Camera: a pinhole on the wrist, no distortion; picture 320 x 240 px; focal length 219.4 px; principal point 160.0 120.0 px. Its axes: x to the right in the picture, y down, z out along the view. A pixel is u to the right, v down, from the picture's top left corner.
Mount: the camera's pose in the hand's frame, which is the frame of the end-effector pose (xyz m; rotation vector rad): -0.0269 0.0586 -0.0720 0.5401 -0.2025 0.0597
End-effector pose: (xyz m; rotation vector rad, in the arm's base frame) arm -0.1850 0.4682 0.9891 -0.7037 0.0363 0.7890
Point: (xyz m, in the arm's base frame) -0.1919 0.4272 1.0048
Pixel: 169.1 30.2
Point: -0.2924 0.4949 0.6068
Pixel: behind the camera
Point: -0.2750 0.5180 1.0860
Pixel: 169.6 211.5
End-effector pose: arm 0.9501 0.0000 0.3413 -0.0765 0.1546 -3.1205
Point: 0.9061 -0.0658 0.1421
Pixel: behind the camera
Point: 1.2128 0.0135 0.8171
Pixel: 123.7 199.8
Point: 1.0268 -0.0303 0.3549
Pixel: 98.1 179.4
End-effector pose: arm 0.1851 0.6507 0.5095 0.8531 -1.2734 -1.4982
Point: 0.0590 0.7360 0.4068
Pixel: 173.3 70.2
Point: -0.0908 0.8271 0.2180
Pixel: 154.3 41.6
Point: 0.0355 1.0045 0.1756
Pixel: 52.3 27.5
